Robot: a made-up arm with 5 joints.
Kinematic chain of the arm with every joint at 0, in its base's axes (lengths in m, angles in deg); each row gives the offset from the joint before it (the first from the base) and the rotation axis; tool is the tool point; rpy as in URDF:
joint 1: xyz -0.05 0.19 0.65 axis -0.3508 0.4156 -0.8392
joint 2: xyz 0 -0.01 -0.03 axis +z
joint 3: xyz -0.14 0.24 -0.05 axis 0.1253 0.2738 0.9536
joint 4: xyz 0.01 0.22 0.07 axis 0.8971 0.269 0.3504
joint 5: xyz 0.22 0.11 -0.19 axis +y
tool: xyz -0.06 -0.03 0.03 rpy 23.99 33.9 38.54
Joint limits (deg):
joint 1: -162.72..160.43
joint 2: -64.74..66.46
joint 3: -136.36..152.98
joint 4: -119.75..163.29
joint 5: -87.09..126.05
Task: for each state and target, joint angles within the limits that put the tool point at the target. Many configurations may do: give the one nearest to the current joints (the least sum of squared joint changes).
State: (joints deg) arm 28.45 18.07 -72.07 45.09 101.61
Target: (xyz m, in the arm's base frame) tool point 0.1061 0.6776 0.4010
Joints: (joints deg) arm 44.00 40.58 -27.87 33.06 112.16
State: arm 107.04 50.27 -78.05 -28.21 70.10
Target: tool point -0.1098 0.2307 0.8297
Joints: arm 97.15 56.96 -126.83 -41.07 82.37
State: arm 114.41 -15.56 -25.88 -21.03 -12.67
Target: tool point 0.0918 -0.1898 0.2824
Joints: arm 89.93 -43.01 -18.77 12.71 -5.82
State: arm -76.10 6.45 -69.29 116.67 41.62
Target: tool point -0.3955 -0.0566 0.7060
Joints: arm -111.22 34.59 -87.74 132.87 40.19
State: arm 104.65 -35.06 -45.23 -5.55 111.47
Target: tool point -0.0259 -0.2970 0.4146
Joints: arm 96.34 -43.84 -26.12 18.94 113.46
